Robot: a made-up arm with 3 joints.
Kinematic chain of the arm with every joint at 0, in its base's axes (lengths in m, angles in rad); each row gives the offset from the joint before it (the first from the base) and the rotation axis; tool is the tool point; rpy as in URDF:
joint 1: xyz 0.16 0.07 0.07 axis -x
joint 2: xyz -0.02 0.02 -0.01 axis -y
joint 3: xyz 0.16 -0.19 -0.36 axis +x
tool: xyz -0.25 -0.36 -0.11 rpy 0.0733 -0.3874 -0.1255
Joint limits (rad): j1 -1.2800..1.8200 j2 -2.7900..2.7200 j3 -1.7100..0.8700
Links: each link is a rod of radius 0.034 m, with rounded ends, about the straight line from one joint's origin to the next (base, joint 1, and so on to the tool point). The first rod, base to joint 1, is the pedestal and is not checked.
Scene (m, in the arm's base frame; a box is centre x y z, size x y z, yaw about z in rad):
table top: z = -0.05
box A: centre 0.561 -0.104 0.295 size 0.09 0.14 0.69 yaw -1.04
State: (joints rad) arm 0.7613 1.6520 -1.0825
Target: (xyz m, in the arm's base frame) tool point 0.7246 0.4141 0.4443
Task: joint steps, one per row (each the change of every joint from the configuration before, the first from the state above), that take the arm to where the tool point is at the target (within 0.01 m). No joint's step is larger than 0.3 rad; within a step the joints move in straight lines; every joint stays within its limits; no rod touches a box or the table.
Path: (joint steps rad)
1: 0.2419 0.0557 0.1311
2: 0.2420 0.0556 0.1310
3: 0.2419 0.0557 0.1311
4: -0.0023 0.0779 0.2496
5: -0.0023 0.0779 0.2497
6: -0.0023 0.0779 0.2497
7: -0.0023 0.0779 0.2496
8: -0.0024 0.0779 0.2497
9: -0.0023 0.0779 0.2497

